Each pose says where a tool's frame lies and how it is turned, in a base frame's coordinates. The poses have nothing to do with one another.
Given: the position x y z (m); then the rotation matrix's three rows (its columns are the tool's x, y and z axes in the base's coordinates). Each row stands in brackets.
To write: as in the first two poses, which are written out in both.
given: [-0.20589 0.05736 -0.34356], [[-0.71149 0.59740 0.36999], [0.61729 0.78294 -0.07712], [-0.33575 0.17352 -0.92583]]
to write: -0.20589 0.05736 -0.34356 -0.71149 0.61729 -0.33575 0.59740 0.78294 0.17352
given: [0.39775 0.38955 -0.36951], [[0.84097 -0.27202 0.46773], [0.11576 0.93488 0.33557], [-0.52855 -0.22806 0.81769]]
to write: 0.39775 0.38955 -0.36951 0.84097 0.11576 -0.52855 -0.27202 0.93488 -0.22806
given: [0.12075 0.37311 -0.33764], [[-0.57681 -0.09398 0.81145], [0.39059 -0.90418 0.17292], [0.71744 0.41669 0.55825]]
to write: 0.12075 0.37311 -0.33764 -0.57681 0.39059 0.71744 -0.09398 -0.90418 0.41669
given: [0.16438 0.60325 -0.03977], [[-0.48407 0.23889 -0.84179], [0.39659 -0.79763 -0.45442], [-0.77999 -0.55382 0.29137]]
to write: 0.16438 0.60325 -0.03977 -0.48407 0.39659 -0.77999 0.23889 -0.79763 -0.55382
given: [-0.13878 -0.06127 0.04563], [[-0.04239 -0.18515 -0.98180], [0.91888 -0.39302 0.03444], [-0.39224 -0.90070 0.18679]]
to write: -0.13878 -0.06127 0.04563 -0.04239 0.91888 -0.39224 -0.18515 -0.39302 -0.90070
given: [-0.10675 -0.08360 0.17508], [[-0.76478 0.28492 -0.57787], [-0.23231 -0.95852 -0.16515], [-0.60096 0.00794 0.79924]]
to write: -0.10675 -0.08360 0.17508 -0.76478 -0.23231 -0.60096 0.28492 -0.95852 0.00794
